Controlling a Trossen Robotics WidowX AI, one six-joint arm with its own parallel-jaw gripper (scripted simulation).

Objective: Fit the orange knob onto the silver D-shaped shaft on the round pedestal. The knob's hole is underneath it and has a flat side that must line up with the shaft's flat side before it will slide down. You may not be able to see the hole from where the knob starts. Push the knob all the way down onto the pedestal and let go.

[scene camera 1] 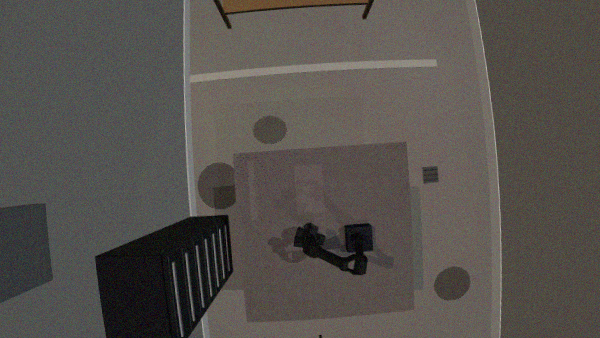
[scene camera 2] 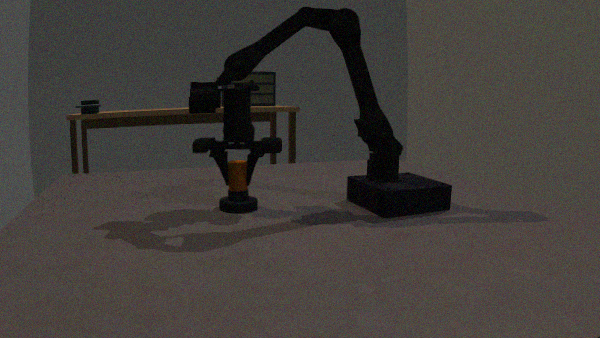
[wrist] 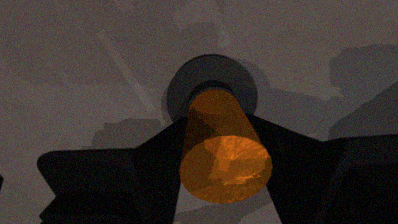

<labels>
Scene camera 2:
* gripper: 237, 185
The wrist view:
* gripper: 215, 121
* orange knob: 223, 160, held by the gripper
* dark round pedestal: 206, 72
</labels>
